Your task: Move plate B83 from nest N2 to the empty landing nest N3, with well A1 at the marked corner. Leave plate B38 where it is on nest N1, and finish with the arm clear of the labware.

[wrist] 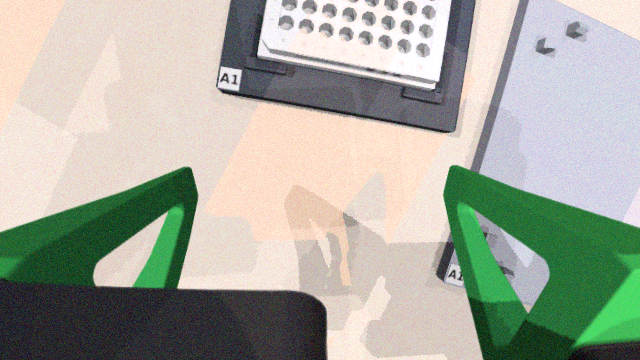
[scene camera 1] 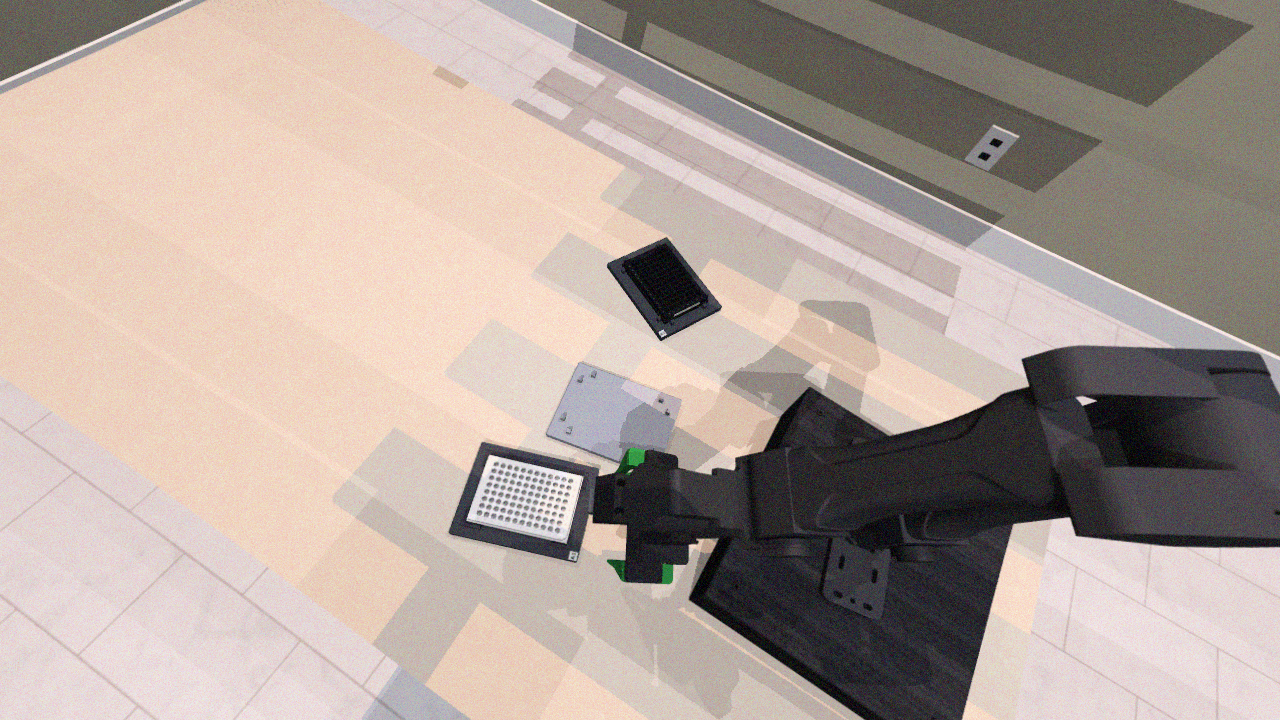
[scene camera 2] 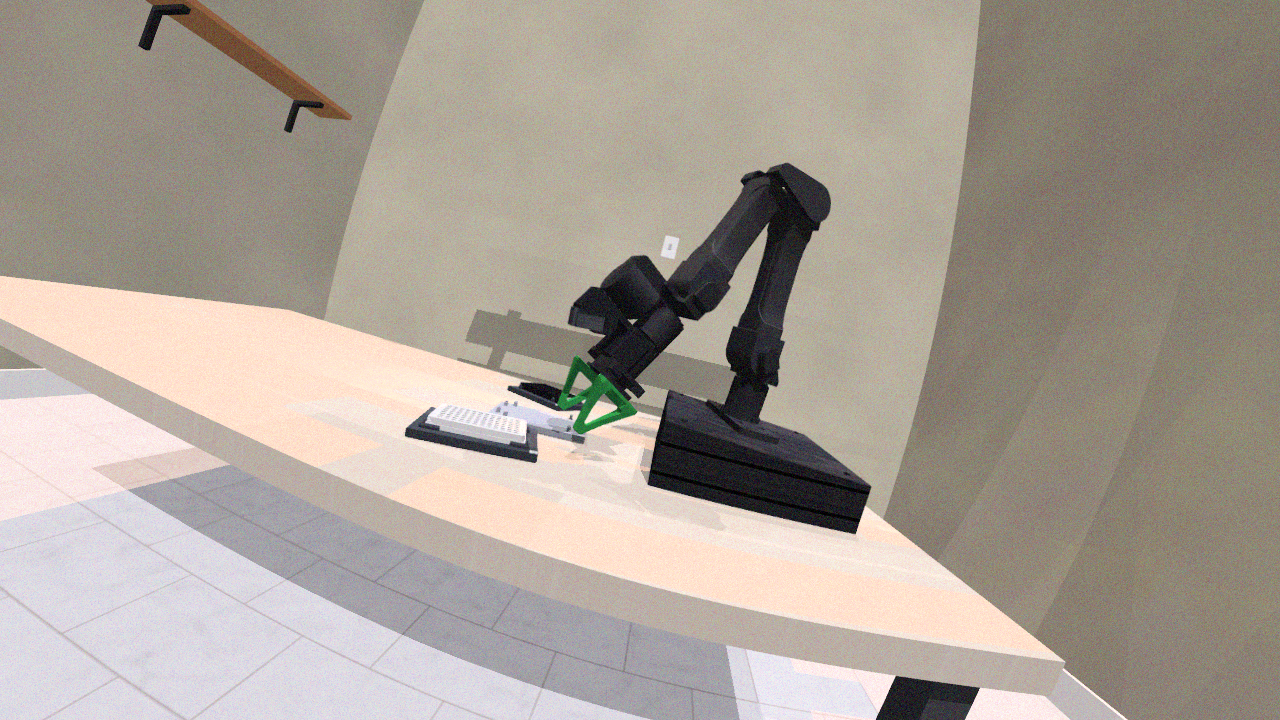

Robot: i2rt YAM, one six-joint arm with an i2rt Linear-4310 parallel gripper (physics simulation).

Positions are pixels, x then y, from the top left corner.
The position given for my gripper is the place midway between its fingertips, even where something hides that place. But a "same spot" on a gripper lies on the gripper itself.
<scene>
My gripper shows in the wrist view, in scene camera 1 and in scene camera 2 [567, 418]. The same spot on a grey nest plate: [scene camera 2: 553, 425] is [wrist: 526, 191]. One and the same spot on my gripper: [wrist: 57, 302] is [scene camera 1: 627, 549].
</scene>
